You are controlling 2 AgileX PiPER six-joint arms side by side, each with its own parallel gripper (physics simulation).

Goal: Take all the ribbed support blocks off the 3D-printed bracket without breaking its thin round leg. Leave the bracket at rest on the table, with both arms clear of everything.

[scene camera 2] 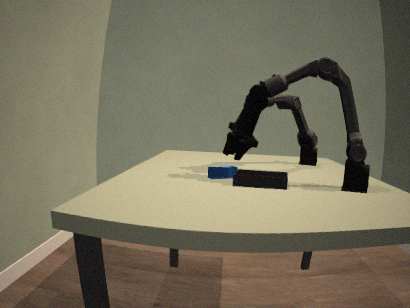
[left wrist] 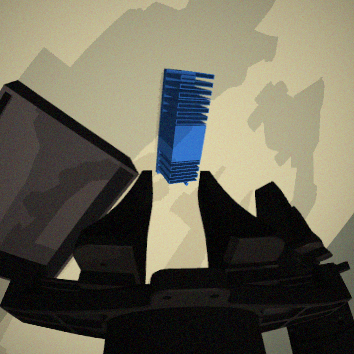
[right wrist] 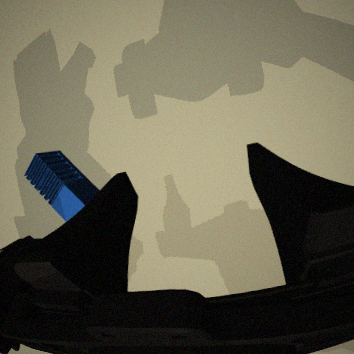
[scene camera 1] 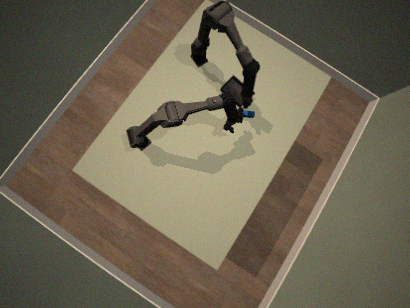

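Observation:
The blue bracket (scene camera 1: pixel 249 114) (scene camera 2: pixel 222 172) (left wrist: pixel 189 142) (right wrist: pixel 69 201) lies on the table. In the left wrist view a ribbed block (left wrist: pixel 192 97) shows at its upper end and a shorter ribbed part (left wrist: pixel 183 172) at its lower end, with a smooth face between; the thin round leg cannot be made out. My left gripper (scene camera 2: pixel 233 155) (left wrist: pixel 175 181) is open and empty, above the table, its fingertips pointing towards the bracket's lower end. My right gripper (right wrist: pixel 187 172) is open and empty; the bracket lies beyond its left-hand finger, partly hidden.
A dark open box (scene camera 1: pixel 227 84) (scene camera 2: pixel 260 180) (left wrist: pixel 75 126) stands on the table (scene camera 1: pixel 190 200) (scene camera 2: pixel 150 210) close beside the bracket. The two arms are close together near the box in scene camera 1. The right gripper is hidden behind the left arm in scene camera 2.

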